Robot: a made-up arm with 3 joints. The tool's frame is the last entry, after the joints. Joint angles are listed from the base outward. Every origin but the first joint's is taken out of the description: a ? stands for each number. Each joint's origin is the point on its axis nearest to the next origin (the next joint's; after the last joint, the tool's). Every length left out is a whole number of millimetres.
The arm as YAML. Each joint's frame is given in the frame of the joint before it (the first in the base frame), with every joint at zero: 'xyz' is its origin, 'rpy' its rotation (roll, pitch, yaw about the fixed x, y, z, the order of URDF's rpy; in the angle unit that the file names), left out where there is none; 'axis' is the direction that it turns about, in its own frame. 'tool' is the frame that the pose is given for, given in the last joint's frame.
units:
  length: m
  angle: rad
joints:
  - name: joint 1
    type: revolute
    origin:
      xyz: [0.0, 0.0, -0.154]
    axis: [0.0, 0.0, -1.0]
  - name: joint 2
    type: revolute
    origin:
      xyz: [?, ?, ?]
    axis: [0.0, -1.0, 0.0]
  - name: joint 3
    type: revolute
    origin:
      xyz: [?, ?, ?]
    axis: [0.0, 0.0, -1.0]
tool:
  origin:
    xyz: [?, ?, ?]
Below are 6 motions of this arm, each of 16 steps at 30 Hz.
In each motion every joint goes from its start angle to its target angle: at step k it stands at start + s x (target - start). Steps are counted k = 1, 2, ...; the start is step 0. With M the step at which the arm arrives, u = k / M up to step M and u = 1 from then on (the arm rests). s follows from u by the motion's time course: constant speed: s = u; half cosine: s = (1 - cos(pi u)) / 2; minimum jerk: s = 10 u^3 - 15 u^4 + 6 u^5.
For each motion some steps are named. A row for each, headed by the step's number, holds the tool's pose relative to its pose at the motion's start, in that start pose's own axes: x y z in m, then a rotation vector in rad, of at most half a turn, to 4 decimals.
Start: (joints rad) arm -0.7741 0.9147 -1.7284
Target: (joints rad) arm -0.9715 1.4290 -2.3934
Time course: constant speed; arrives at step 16
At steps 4, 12, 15, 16:
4: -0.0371 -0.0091 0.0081 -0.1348 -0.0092 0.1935
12: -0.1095 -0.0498 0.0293 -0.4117 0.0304 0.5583
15: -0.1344 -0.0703 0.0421 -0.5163 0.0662 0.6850
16: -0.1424 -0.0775 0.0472 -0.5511 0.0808 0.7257

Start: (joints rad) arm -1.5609 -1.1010 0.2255
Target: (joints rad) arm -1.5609 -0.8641 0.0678
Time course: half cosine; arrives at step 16
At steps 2, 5, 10, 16:
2: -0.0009 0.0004 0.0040 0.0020 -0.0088 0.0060
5: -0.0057 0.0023 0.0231 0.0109 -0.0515 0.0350
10: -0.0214 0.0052 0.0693 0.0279 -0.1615 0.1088
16: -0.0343 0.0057 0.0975 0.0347 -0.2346 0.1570

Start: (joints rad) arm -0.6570 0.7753 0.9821
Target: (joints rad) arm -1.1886 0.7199 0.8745
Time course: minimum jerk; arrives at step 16
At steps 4, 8, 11, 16:
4: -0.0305 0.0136 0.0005 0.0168 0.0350 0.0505
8: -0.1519 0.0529 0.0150 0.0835 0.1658 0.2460
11: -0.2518 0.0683 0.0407 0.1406 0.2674 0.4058
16: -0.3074 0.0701 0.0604 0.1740 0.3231 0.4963

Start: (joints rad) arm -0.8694 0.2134 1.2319
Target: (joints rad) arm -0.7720 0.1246 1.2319
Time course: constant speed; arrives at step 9
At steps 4, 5, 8, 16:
4: 0.0268 -0.0133 -0.0239 -0.0400 0.0053 -0.0425
5: 0.0334 -0.0169 -0.0298 -0.0499 0.0068 -0.0532
8: 0.0529 -0.0286 -0.0473 -0.0794 0.0121 -0.0853
16: 0.0593 -0.0327 -0.0531 -0.0891 0.0140 -0.0960

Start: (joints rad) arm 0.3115 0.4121 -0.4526
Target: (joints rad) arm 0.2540 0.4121 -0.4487
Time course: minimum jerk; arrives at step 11
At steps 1, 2, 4, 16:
1: 0.0000 0.0002 0.0000 0.0001 -0.0001 0.0003
2: 0.0000 0.0010 0.0002 0.0009 -0.0005 0.0022
4: -0.0003 0.0060 0.0014 0.0053 -0.0026 0.0125
16: -0.0017 0.0233 0.0055 0.0207 -0.0100 0.0488

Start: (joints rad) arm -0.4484 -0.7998 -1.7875
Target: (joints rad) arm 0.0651 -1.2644 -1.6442
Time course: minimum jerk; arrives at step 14
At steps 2, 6, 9, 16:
2: 0.0004 0.0012 -0.0011 0.0087 -0.0107 -0.0116
6: 0.0095 0.0175 -0.0153 0.1397 -0.1761 -0.1722
9: 0.0259 0.0317 -0.0249 0.2897 -0.3746 -0.3243
16: 0.0384 0.0381 -0.0270 0.3868 -0.5077 -0.4042

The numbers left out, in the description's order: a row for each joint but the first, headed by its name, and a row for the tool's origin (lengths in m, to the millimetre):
joint 2: 0.074 -0.027 0.0
joint 3: 0.342 0.0 -0.082
tool: 0.046 0.264 0.0

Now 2 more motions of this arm.
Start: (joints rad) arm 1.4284 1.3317 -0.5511
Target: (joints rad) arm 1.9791 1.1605 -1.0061
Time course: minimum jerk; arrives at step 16
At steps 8, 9, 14, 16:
8: -0.0923 -0.0533 -0.0592 -0.1558 0.2303 0.1494
9: -0.1154 -0.0675 -0.0663 -0.1840 0.2879 0.1799
14: -0.1896 -0.1137 -0.0718 -0.2530 0.4781 0.2644
16: -0.1928 -0.1157 -0.0715 -0.2553 0.4866 0.2676

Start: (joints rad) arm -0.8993 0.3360 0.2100
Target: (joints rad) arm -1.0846 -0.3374 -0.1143
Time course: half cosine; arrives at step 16
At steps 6, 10, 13, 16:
6: -0.0707 0.0226 -0.0796 -0.0201 0.2074 0.1555
10: -0.1787 0.0344 -0.1526 -0.0323 0.4661 0.3487
13: -0.2476 0.0319 -0.1807 -0.0333 0.6192 0.4598
16: -0.2738 0.0292 -0.1883 -0.0326 0.6770 0.5007

